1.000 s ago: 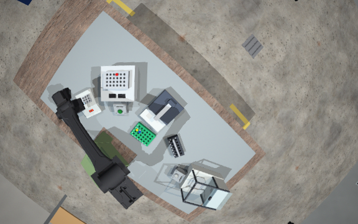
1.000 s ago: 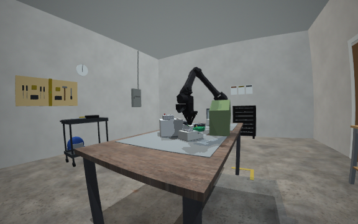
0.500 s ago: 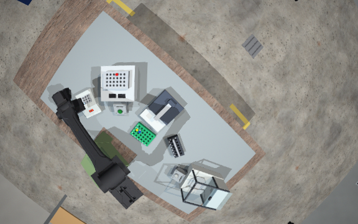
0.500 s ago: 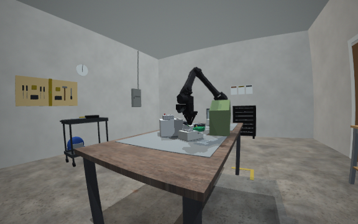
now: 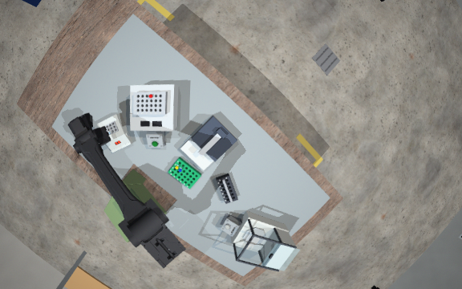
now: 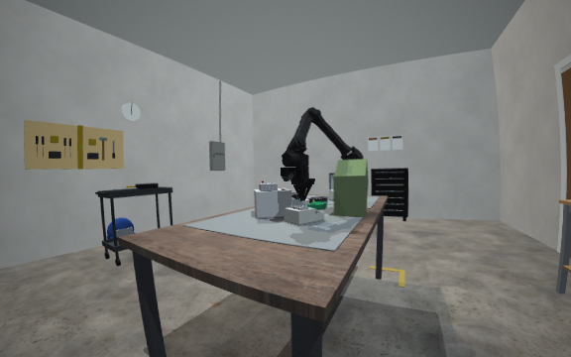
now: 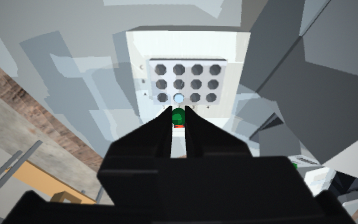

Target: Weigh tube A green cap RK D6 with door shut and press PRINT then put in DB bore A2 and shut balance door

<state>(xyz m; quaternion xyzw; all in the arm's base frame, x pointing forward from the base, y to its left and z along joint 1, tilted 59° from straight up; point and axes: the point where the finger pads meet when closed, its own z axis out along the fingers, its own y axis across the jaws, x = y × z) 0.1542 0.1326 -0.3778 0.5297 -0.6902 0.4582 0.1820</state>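
My gripper is now 7 cm above the dry block DB and 2 cm to the left of it. The rest, counted from my hand: red-capped tube (27 cm ahead, 5 cm to the right, 5 cm above); green-capped tube (2 cm below); green tube rack RK (38 cm to the right, 10 cm ahead, 9 cm below).
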